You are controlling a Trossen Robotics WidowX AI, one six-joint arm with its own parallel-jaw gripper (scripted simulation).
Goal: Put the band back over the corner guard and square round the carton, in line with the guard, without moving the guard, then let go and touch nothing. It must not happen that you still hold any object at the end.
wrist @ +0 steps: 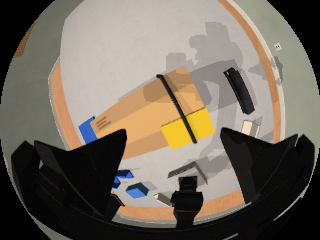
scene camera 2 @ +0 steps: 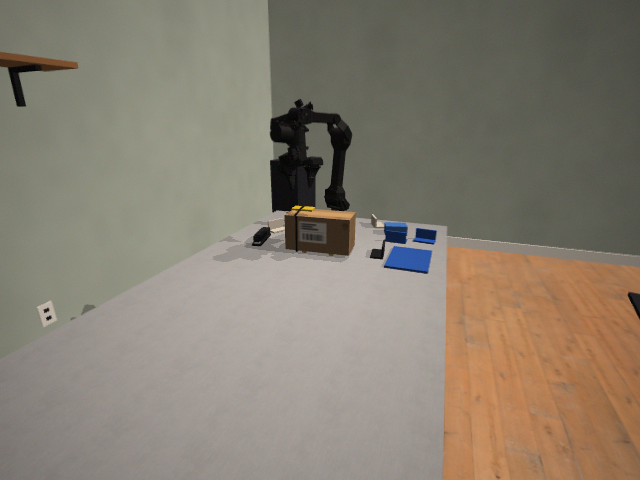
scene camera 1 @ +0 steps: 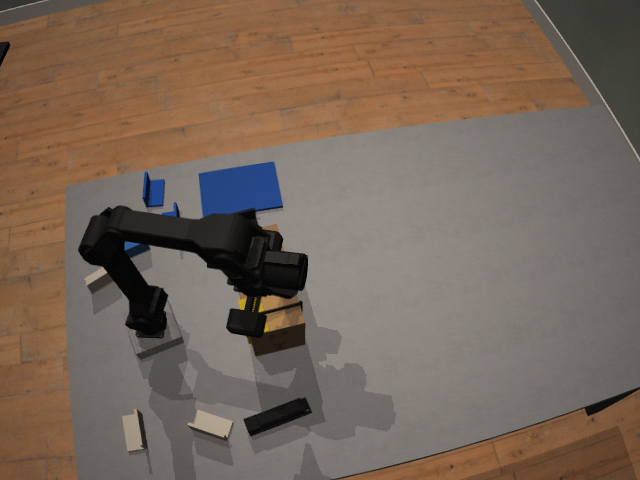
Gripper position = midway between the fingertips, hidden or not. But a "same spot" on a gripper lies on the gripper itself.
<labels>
my gripper: wrist; scene camera 2; scene camera 1 264, 294
same spot on my gripper: (scene camera 2: 290, 174) = (wrist: 256, 166)
same spot on brown carton: (wrist: 142, 113) = (scene camera 2: 314, 214)
</labels>
